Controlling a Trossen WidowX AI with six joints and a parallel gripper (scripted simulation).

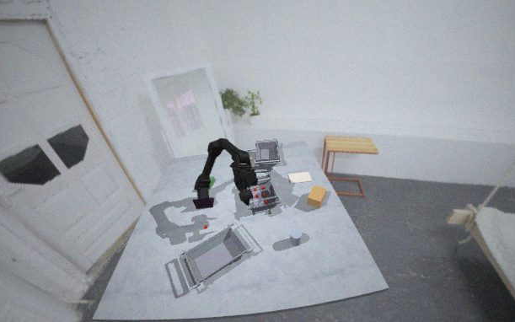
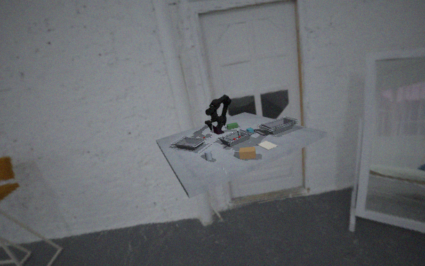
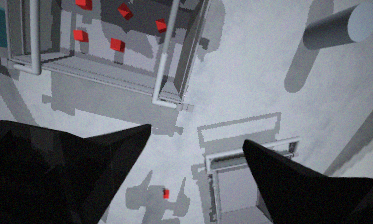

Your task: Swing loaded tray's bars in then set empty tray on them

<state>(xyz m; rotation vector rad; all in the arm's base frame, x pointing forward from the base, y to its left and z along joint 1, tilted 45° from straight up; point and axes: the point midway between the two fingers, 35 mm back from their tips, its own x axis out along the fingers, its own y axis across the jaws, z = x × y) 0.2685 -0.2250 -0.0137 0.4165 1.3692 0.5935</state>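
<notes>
The grey tray lies 19 cm behind my gripper tip, 22 cm to the right of it and 10 cm below it. The rest, counted from my gripper tip: grey cylinder 21 cm ahead, 21 cm to the right, 11 cm below; red block 26 cm behind, 2 cm to the right, 14 cm below; teal block 4 cm ahead, 36 cm to the left, 12 cm below.
</notes>
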